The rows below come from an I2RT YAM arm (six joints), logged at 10 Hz.
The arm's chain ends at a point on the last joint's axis. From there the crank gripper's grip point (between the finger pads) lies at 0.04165 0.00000 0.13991 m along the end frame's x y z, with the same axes.
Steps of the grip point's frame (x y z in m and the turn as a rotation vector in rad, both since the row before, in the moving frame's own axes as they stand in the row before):
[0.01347 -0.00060 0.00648 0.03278 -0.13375 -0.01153]
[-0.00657 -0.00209 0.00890 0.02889 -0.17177 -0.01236]
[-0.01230 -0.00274 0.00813 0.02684 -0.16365 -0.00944]
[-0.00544 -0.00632 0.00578 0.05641 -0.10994 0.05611]
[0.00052 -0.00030 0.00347 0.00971 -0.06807 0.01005]
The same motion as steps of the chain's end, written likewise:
[0.03252 0.00443 0.00226 0.03278 -0.13375 -0.01153]
[0.01798 0.00240 0.00391 0.02889 -0.17177 -0.01236]
[0.01107 0.00137 0.00327 0.02684 -0.16365 -0.00944]
[0.00999 -0.00022 0.00222 0.05641 -0.10994 0.05611]
[0.01013 0.00070 0.00097 0.00971 -0.06807 0.01005]

